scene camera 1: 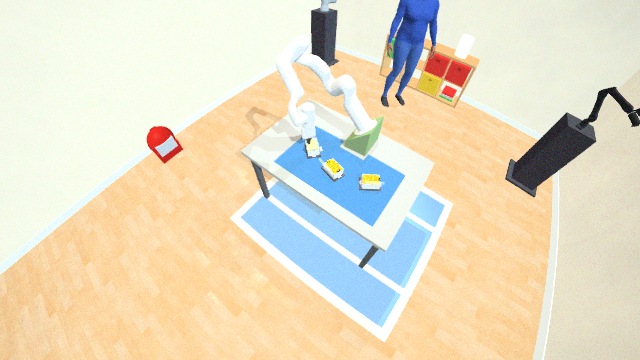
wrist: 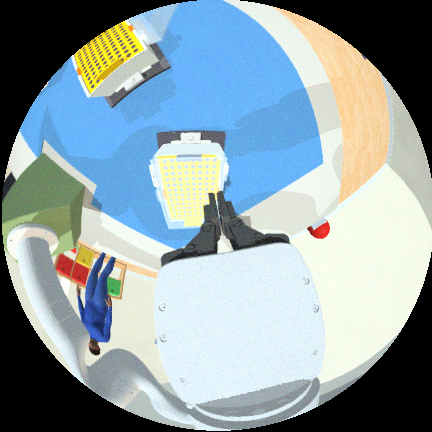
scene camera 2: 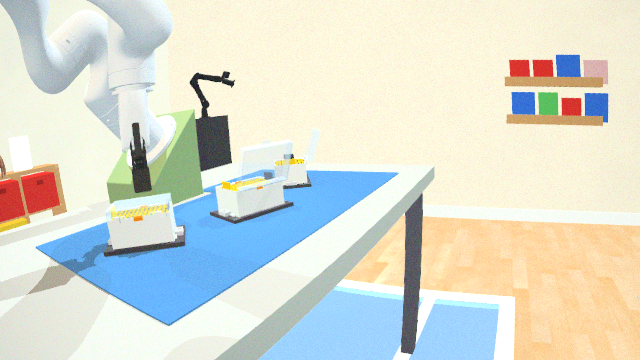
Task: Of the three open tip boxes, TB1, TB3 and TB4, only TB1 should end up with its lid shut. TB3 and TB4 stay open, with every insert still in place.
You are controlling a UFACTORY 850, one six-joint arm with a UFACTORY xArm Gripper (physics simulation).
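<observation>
Three white tip boxes with yellow inserts stand on dark bases; their labels are not readable. On the box nearest the arm's tool (scene camera 1: 312,150) (scene camera 2: 142,232) (wrist: 190,187), the clear lid (scene camera 2: 150,201) is down over the insert; whether it is fully seated cannot be told. My gripper (scene camera 1: 309,141) (scene camera 2: 142,190) (wrist: 216,200) is shut and empty, its tips just above or at that lid. The middle box (scene camera 1: 333,169) (scene camera 2: 251,200) (wrist: 107,57) has its lid (scene camera 2: 264,156) standing open. The far box (scene camera 1: 371,183) (scene camera 2: 295,174) also has its lid (scene camera 2: 313,145) raised. Yellow inserts show in all three.
The boxes stand on a blue mat (scene camera 1: 300,159) (scene camera 2: 210,260) (wrist: 260,145) on a pale table (scene camera 1: 395,220) (scene camera 2: 300,280). The green wedge mount (scene camera 1: 362,141) (scene camera 2: 180,170) (wrist: 42,200) of the arm stands beside the mat. A blue figure (scene camera 1: 412,35) (wrist: 97,310) stands behind the table.
</observation>
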